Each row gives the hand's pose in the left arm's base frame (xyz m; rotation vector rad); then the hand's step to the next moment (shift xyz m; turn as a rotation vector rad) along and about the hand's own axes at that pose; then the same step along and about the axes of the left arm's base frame.
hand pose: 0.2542 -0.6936 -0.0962 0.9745 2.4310 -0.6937
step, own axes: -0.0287 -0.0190 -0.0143 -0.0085 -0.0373 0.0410
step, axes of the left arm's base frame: 0.0024 -0.0181 0.0325 -0.0131 -0.0519 -0.0167
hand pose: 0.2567 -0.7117 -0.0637 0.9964 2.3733 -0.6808
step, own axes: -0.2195 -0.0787 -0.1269 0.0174 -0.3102 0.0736
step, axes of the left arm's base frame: 0.0487 -0.0840 0.2471 -0.2258 -0.2254 0.0134
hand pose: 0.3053 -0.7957 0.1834 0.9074 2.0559 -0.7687
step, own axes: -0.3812 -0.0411 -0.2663 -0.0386 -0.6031 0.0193
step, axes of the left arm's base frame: 0.0430 0.0442 0.4627 -0.4529 -0.3707 0.1518
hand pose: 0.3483 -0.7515 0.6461 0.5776 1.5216 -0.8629
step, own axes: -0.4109 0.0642 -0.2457 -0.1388 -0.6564 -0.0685
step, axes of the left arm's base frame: -0.0408 0.2836 0.3889 -0.5336 -0.3206 0.2594
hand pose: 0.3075 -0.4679 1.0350 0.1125 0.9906 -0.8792
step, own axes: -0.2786 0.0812 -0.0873 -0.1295 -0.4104 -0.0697
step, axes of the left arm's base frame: -0.0716 0.2592 0.1397 -0.3624 -0.1627 0.1795
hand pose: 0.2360 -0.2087 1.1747 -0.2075 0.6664 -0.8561
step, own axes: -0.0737 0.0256 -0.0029 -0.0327 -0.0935 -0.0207
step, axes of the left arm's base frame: -0.0202 0.0725 0.0207 -0.0870 -0.0342 0.0386
